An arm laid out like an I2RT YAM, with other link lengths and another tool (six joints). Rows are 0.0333 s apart.
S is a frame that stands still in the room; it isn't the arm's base.
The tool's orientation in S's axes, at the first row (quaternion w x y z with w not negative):
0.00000 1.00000 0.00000 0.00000
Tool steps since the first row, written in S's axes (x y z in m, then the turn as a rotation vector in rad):
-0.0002 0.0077 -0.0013 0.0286 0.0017 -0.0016
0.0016 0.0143 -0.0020 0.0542 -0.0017 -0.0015
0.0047 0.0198 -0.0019 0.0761 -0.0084 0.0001
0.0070 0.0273 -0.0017 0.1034 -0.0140 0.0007
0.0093 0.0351 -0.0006 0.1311 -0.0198 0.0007
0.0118 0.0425 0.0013 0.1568 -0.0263 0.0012
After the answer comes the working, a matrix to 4 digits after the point.
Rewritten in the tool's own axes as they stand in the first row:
-0.0002 -0.0077 0.0013 0.0286 -0.0017 0.0016
0.0016 -0.0143 0.0020 0.0542 0.0017 0.0015
0.0047 -0.0198 0.0019 0.0761 0.0084 -0.0001
0.0070 -0.0273 0.0017 0.1034 0.0140 -0.0007
0.0093 -0.0351 0.0006 0.1311 0.0198 -0.0007
0.0118 -0.0425 -0.0013 0.1568 0.0263 -0.0012

The tool's axes in the first row as the columns of a matrix, in S's axes (rounded; the answer above uses it unrounded):
1.0000 0.0000 0.0000
0.0000 -1.0000 0.0000
0.0000 0.0000 -1.0000

